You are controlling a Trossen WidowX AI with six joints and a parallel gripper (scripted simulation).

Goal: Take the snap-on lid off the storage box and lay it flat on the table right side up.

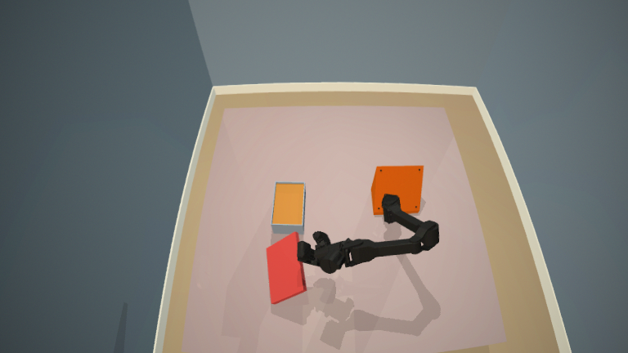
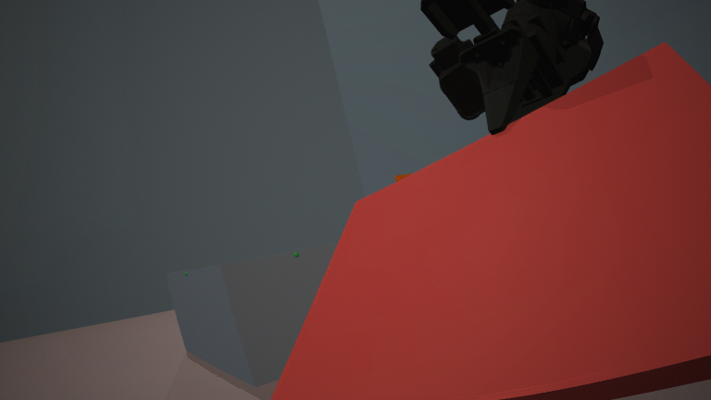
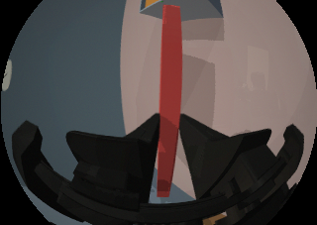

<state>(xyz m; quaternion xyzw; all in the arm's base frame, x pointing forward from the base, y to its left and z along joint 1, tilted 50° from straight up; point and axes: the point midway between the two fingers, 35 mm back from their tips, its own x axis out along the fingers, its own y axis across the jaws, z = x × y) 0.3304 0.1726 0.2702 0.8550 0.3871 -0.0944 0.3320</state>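
Right now the red lid is 60 mm ahead of my gripper tip, 50 mm below it and 20 mm to the left of it. From my gripper tip the other things lie so: grey storage box (260 mm to the right, 80 mm below, 80 mm ahead).
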